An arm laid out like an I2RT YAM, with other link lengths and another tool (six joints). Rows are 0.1 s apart.
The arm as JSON. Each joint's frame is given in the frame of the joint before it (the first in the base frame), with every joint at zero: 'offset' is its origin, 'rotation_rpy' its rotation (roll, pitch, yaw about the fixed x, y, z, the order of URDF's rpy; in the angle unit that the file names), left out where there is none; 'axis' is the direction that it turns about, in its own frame. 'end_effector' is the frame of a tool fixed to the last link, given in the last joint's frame.
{
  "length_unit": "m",
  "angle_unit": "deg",
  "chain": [
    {
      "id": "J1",
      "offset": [
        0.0,
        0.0,
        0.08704
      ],
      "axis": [
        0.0,
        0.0,
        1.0
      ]
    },
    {
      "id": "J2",
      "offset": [
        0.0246,
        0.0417,
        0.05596
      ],
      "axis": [
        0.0,
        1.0,
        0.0
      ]
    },
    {
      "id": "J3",
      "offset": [
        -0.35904,
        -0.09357,
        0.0
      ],
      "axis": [
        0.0,
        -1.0,
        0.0
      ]
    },
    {
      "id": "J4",
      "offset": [
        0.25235,
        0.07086,
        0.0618
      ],
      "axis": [
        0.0,
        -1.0,
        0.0
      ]
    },
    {
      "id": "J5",
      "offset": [
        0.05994,
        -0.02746,
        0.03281
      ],
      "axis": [
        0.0,
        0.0,
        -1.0
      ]
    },
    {
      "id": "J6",
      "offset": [
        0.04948,
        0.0,
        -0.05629
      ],
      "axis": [
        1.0,
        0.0,
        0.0
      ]
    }
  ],
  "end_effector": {
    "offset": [
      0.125,
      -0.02,
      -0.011
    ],
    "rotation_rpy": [
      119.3,
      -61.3,
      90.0
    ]
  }
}
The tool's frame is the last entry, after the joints.
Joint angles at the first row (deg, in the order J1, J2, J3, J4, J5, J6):
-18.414, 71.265, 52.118, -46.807, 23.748, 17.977
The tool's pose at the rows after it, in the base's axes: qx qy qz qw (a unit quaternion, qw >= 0); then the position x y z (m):
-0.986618, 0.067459, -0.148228, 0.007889, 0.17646, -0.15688, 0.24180
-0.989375, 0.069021, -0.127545, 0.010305, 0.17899, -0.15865, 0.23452
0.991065, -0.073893, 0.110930, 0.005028, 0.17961, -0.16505, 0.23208
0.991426, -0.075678, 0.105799, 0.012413, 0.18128, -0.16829, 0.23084
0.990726, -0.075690, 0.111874, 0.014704, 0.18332, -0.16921, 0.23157
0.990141, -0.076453, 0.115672, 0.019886, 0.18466, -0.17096, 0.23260
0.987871, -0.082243, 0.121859, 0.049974, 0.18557, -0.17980, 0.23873
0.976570, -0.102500, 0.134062, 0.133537, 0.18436, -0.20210, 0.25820
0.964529, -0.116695, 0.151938, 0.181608, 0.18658, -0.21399, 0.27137
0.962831, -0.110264, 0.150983, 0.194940, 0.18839, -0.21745, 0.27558
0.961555, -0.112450, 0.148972, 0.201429, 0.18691, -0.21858, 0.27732
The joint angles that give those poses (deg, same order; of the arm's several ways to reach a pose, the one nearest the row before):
-18.415, 72.706, 52.117, -47.834, 23.769, 17.955
-18.414, 74.937, 52.096, -47.965, 24.097, 17.934
-18.416, 76.663, 52.118, -47.724, 26.326, 17.976
-18.414, 77.515, 52.118, -47.244, 27.310, 17.978
-18.415, 77.428, 52.118, -46.588, 27.397, 17.977
-18.415, 77.428, 52.118, -46.021, 27.878, 17.976
-18.392, 77.428, 52.117, -44.489, 31.135, 17.978
-18.415, 77.450, 52.119, -40.665, 40.424, 17.955
-18.414, 77.450, 52.118, -37.103, 45.605, 17.869
-18.415, 77.450, 52.117, -35.746, 46.850, 16.185
-18.415, 77.449, 52.116, -35.768, 47.681, 16.207

